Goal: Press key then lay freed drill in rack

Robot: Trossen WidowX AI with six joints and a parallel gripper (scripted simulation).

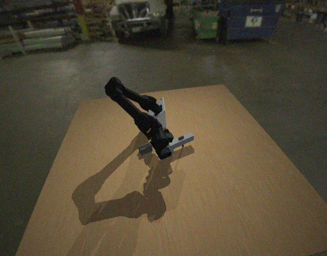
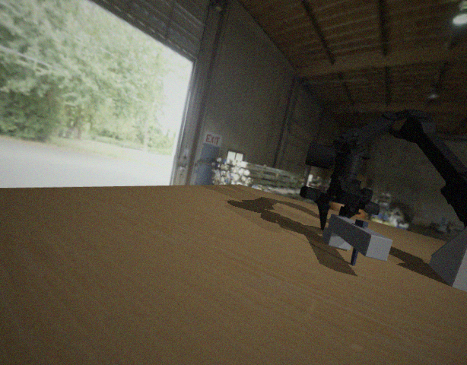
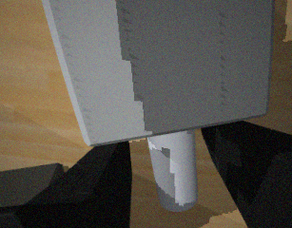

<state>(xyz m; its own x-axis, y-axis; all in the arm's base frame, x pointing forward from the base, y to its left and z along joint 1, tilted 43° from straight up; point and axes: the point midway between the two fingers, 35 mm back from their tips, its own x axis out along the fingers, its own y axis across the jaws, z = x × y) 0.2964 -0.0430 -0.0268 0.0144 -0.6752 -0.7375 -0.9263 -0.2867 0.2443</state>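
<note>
Right now my gripper tip is 5 cm to the right of the drill, 3 cm below it and 2 cm past it. Round my gripper tip: grey block (10 cm to the left, 4 cm behind, 3 cm above); dark blue key (13 cm to the left, 6 cm behind, 4 cm above); dark grey rack (8 cm to the right, 5 cm behind).
</note>
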